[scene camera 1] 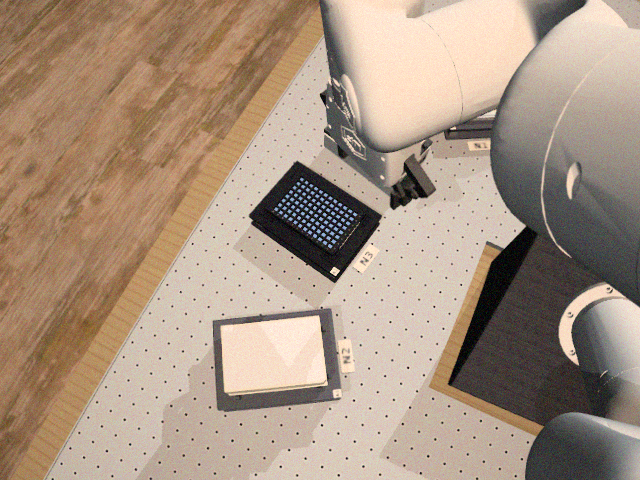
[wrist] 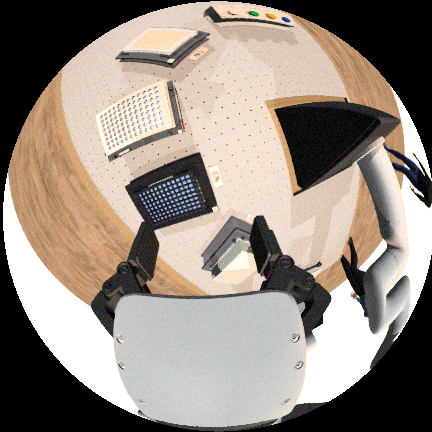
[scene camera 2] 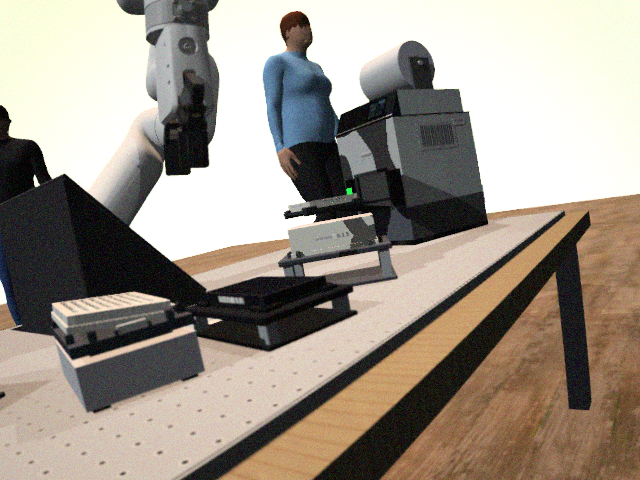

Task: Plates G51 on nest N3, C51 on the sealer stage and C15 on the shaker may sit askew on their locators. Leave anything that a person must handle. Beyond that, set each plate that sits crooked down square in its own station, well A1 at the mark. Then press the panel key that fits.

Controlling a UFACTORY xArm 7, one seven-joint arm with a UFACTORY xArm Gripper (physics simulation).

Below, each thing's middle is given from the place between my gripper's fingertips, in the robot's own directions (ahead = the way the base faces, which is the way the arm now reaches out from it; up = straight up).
Right now my hand is 4 cm short of the cream plate (scene camera 1: 288, 354), 23 cm to the right of it and 12 cm above it.
